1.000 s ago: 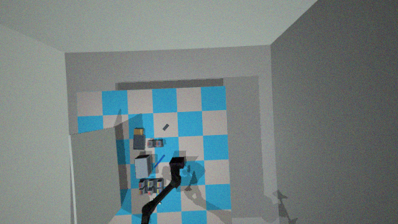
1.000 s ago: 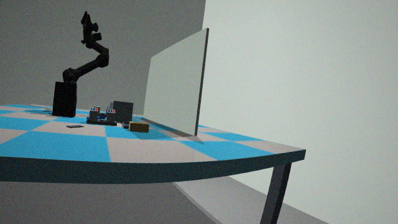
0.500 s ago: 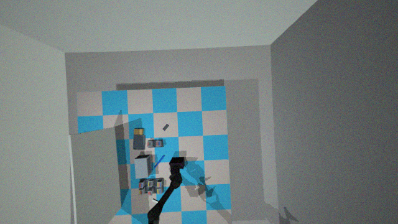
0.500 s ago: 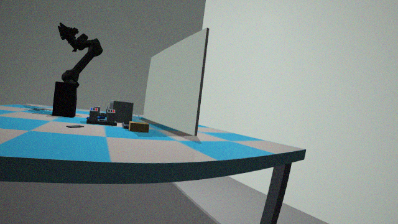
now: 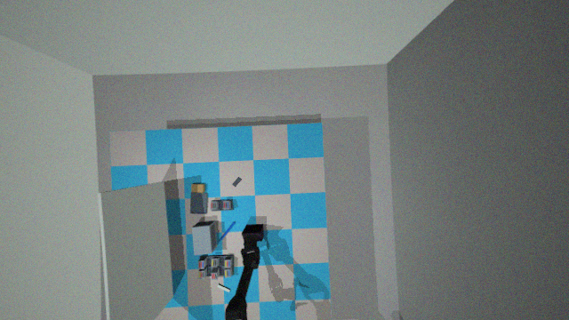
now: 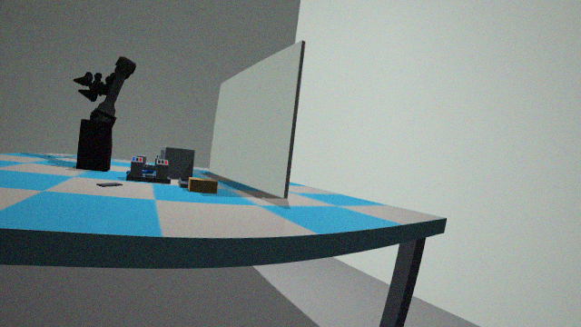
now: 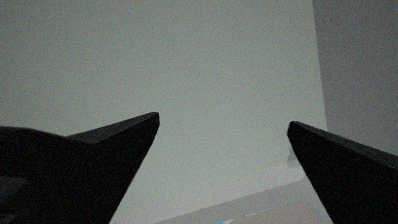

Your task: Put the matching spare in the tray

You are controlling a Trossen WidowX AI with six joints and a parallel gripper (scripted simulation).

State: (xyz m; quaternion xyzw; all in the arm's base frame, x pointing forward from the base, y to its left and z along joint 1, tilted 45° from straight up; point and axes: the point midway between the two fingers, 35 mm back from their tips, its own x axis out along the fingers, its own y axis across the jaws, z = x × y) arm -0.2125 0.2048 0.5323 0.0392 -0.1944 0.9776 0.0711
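My gripper tip is now 700 mm to the left of the grey rack, 420 mm short of it and 350 mm above it. Also, from my gripper tip: flat grey tray: 730 mm to the right, 560 mm ahead, 350 mm below; then tall white panel: 770 mm ahead, 530 mm to the right, 130 mm below.
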